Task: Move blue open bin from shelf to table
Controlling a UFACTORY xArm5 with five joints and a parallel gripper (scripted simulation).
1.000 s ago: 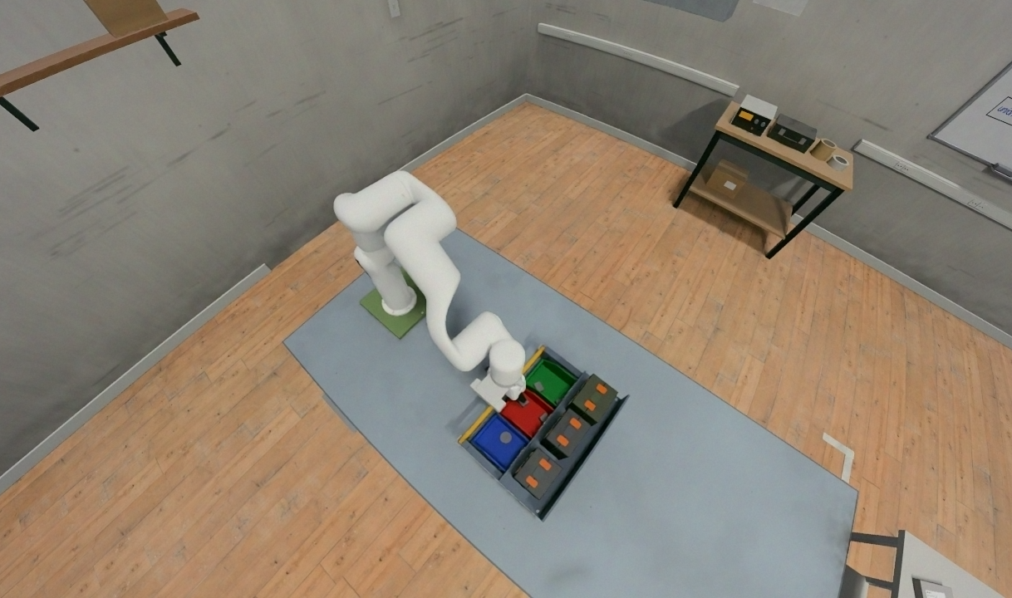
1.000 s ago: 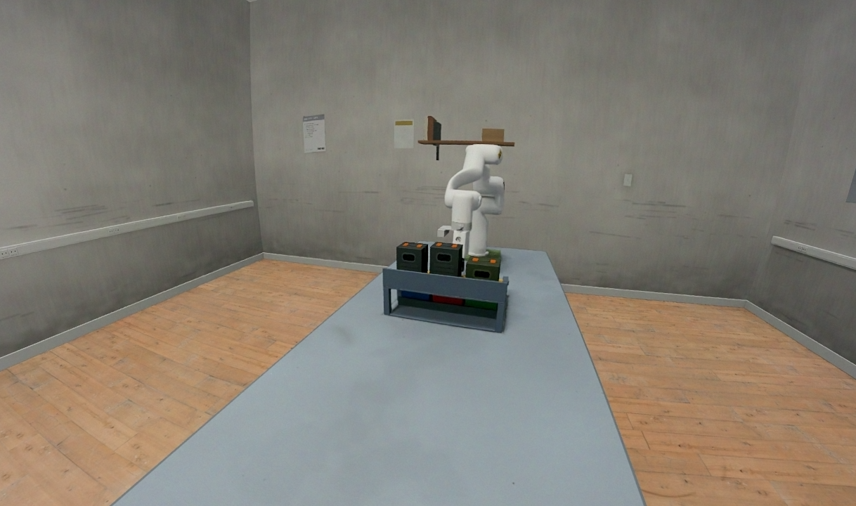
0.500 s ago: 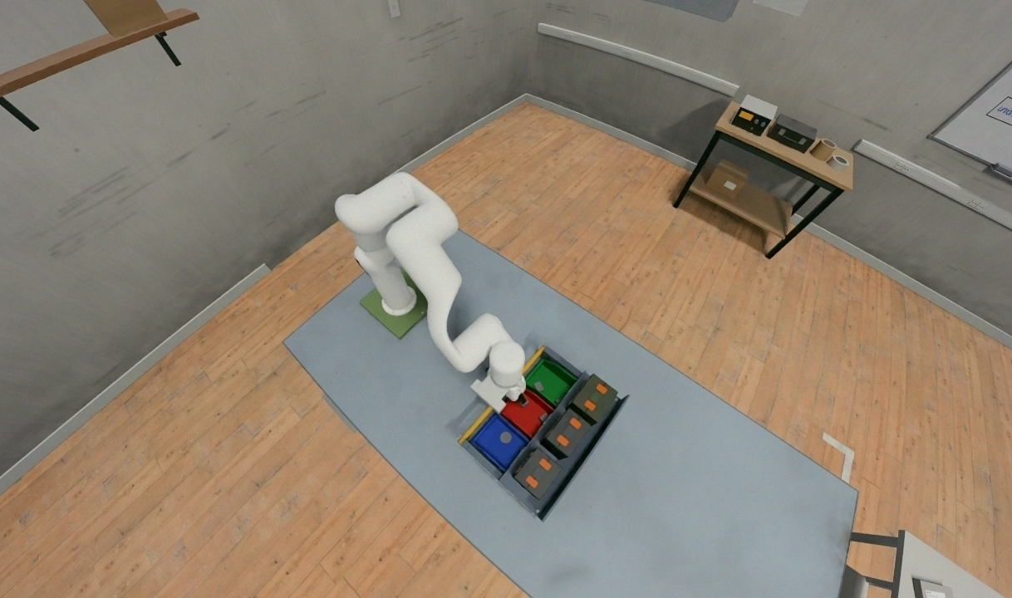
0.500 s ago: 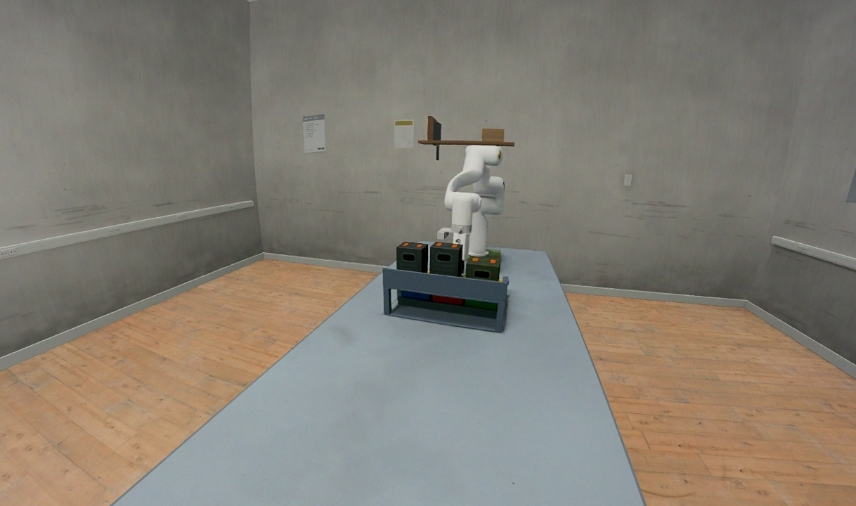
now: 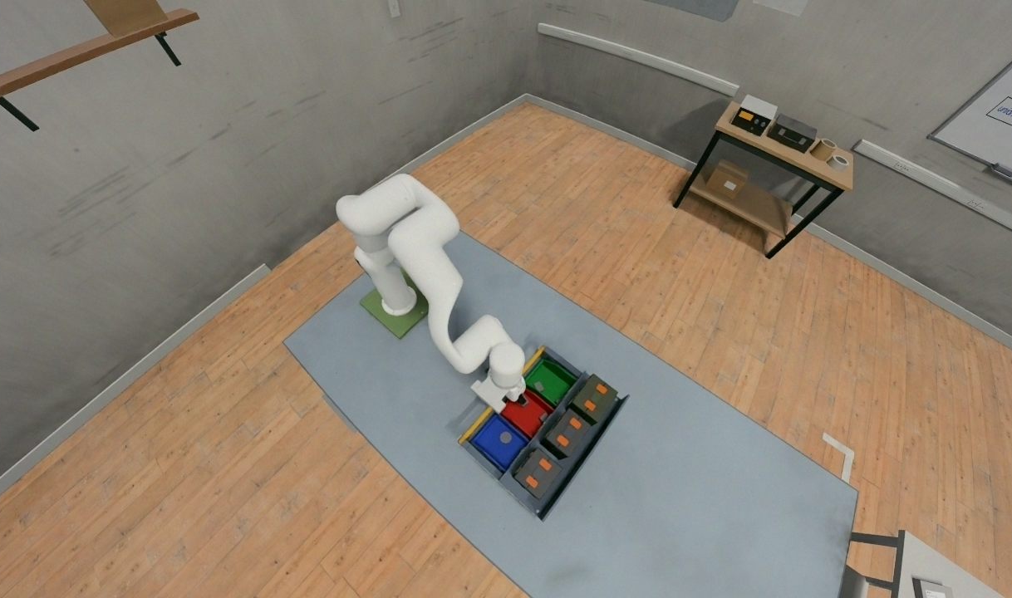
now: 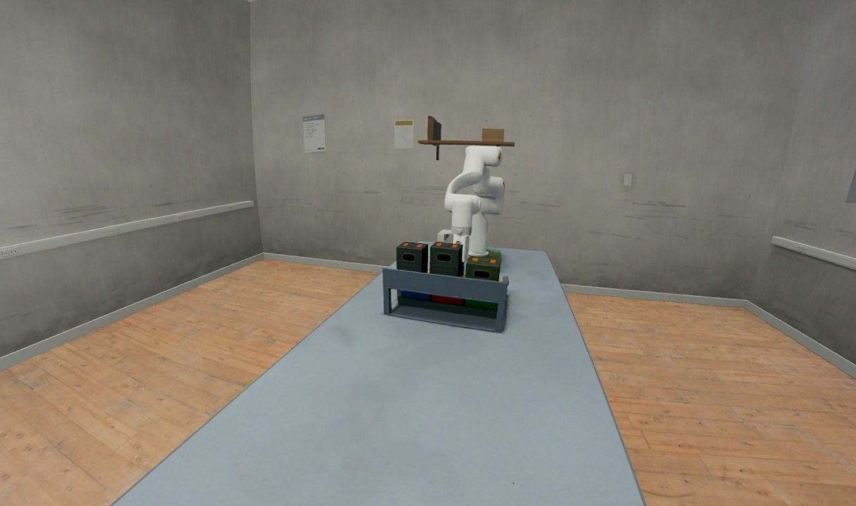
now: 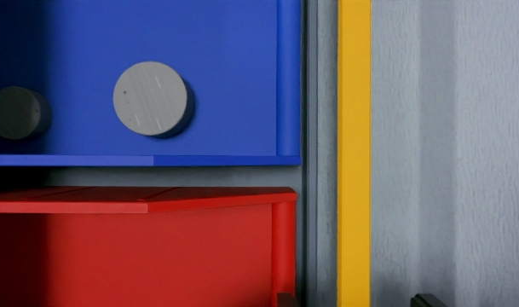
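Right now the yellow bar is 20 mm below my hand. The rest, counted from my hand: red bin: 110 mm ahead, 30 mm below; grey shelf: 130 mm ahead, 10 mm below; grey disc: 90 mm to the right, 80 mm ahead, 60 mm below.
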